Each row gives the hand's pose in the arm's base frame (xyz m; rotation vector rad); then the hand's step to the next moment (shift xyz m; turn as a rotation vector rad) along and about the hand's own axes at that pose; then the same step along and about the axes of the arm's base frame.
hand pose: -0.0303 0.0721 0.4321 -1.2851 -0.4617 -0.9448
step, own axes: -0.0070 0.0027 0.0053 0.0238 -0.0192 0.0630
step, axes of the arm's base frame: -0.0007 0.0073 -0.0055 0.0108 0.0516 0.0461
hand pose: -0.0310 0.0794 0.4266 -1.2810 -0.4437 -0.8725
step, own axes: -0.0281 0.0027 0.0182 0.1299 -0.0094 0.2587
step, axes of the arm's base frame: -0.0121 0.0262 -0.0172 0.1175 0.2045 0.1681
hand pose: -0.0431 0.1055 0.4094 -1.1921 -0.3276 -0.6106
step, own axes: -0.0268 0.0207 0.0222 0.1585 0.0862 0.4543
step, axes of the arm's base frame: -0.0072 0.0328 -0.0226 0.2127 0.4021 0.1790
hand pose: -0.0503 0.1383 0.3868 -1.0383 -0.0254 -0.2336
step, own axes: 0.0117 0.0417 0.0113 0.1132 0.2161 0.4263
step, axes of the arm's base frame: 0.0209 0.0278 -0.0282 0.1925 0.4493 0.0484
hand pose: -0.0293 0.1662 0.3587 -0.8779 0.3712 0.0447
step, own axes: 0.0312 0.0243 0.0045 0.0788 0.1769 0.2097
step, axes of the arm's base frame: 0.0259 0.0155 -0.0259 0.1030 0.2637 -0.0364
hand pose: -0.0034 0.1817 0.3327 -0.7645 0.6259 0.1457
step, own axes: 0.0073 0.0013 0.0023 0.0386 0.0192 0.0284
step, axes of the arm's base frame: 0.0066 0.0018 -0.0037 0.0382 0.0296 -0.0182
